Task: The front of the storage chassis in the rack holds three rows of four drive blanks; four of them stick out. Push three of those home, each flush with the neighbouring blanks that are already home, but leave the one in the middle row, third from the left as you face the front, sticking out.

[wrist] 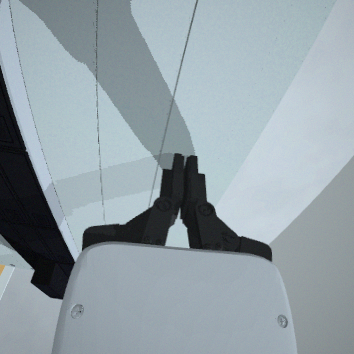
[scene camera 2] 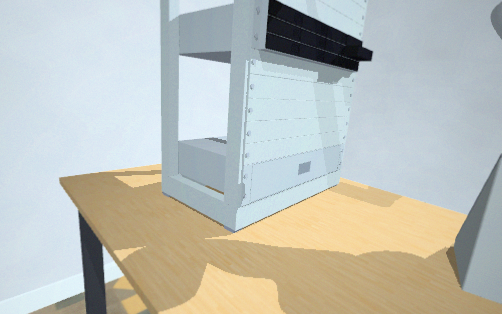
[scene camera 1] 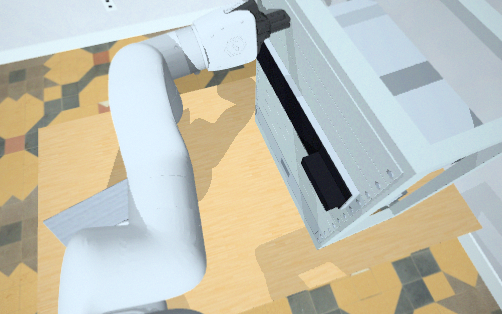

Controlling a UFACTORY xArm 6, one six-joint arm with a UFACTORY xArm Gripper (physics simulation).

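The storage chassis, a black band of drive blanks, is in the pale rack. One black drive blank plainly sticks out at the chassis's right end as one faces the front. It is about mid-height in scene camera 2, but its exact row is hard to tell. The other blanks are too dark to judge as flush or proud. My gripper is shut and empty. It is near the pale panels above the chassis, toward its left end. It does not show in scene camera 2.
The rack stands on a wooden table. Its pale panels lie above and below the chassis, with small screws along the edges. A grey slab lies beside my arm. A grey wedge-shaped thing shows at the right.
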